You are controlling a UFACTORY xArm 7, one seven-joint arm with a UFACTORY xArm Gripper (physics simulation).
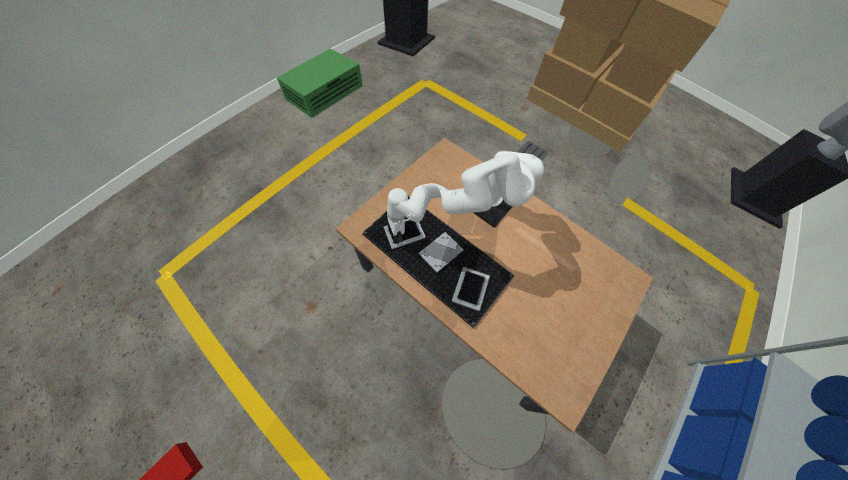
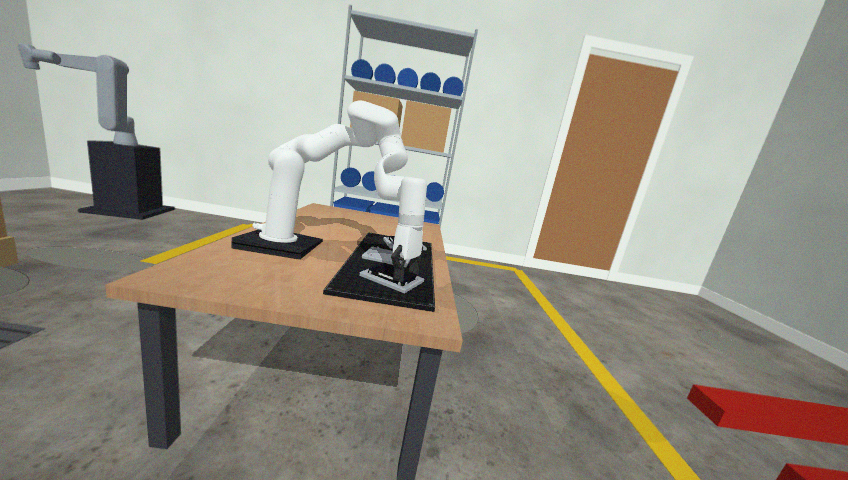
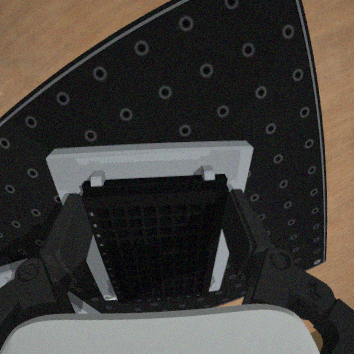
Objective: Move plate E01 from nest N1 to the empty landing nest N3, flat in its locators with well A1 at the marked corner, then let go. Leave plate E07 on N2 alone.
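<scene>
Plate E01 (image 1: 411, 230) (image 3: 160, 240), black with a grid of wells, lies flat in the light grey frame of nest N1 (image 1: 409, 242) (image 2: 383, 283) (image 3: 150, 157). My gripper (image 2: 401, 273) (image 3: 156, 208) points down over it, its dark fingers shut against the plate's two opposite sides. The plate appears level and still seated inside the nest. Plate E07 (image 1: 440, 251) (image 2: 376, 254), light grey, sits on N2 in the middle of the row. Landing nest N3 (image 1: 457, 286), an empty grey frame, is at the row's other end. Well A1 and the corner mark are too small to tell.
The nests stand on a black perforated board (image 1: 496, 273) (image 2: 345, 287) (image 3: 210, 100) on a wooden table (image 1: 595, 309) (image 2: 196, 279). The arm's black base plate (image 2: 303, 246) is at the table's other long side. Beyond the table are shelving, a green crate (image 1: 324, 80) and red blocks.
</scene>
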